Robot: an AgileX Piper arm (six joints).
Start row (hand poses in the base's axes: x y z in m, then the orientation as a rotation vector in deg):
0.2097 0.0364 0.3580 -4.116 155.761 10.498
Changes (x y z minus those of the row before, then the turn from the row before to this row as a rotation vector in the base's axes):
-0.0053 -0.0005 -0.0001 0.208 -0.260 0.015
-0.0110 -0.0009 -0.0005 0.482 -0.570 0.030
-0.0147 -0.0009 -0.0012 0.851 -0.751 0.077
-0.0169 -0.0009 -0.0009 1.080 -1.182 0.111
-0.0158 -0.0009 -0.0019 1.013 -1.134 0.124
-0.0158 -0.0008 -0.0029 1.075 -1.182 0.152
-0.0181 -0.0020 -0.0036 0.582 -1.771 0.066
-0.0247 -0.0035 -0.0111 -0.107 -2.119 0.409
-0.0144 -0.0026 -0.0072 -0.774 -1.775 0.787
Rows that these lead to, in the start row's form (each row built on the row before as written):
0.2044 0.0359 0.3579 -4.095 155.479 10.763
0.1934 0.0350 0.3574 -4.039 154.856 11.375
0.1787 0.0341 0.3562 -3.951 154.006 12.478
0.1618 0.0332 0.3553 -3.879 152.690 13.847
0.1460 0.0323 0.3534 -3.840 151.422 15.120
0.1302 0.0315 0.3505 -3.823 150.088 16.463
0.1121 0.0295 0.3469 -3.935 148.240 17.055
0.0874 0.0260 0.3358 -4.775 146.171 16.839
0.0730 0.0234 0.3286 -6.288 144.556 15.962

